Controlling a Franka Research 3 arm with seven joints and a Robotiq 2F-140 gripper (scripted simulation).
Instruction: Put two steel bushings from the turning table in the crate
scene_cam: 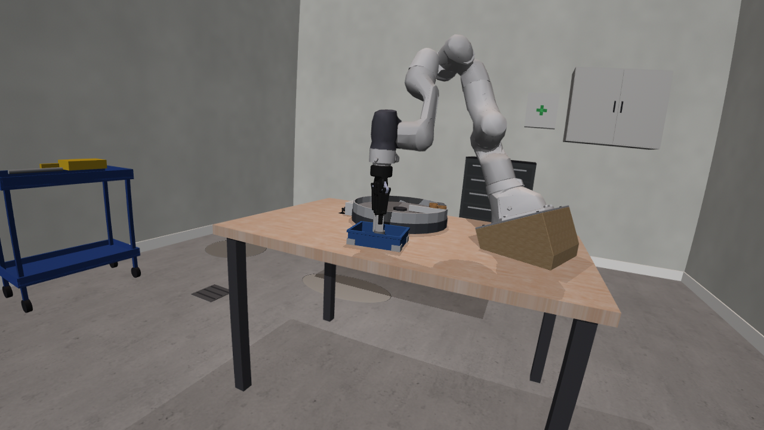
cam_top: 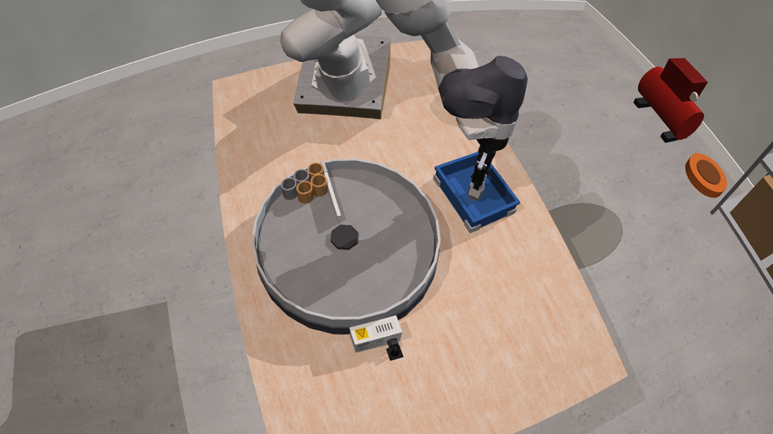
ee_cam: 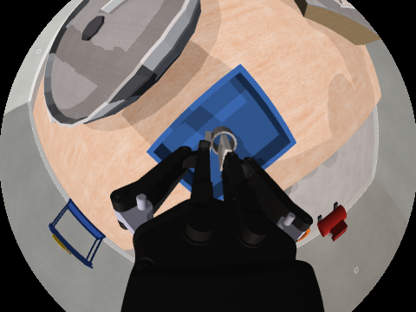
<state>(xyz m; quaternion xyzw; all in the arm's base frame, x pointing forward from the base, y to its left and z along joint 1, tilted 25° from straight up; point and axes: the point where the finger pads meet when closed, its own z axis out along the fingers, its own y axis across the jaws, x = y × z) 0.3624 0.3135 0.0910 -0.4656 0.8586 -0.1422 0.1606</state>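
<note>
Now: the blue crate 10 mm behind my hand, 10 mm to the left of it and 40 mm below it. From my hand the other things lie so: round grey turning table 110 mm ahead, 340 mm to the right, 10 mm below.
</note>
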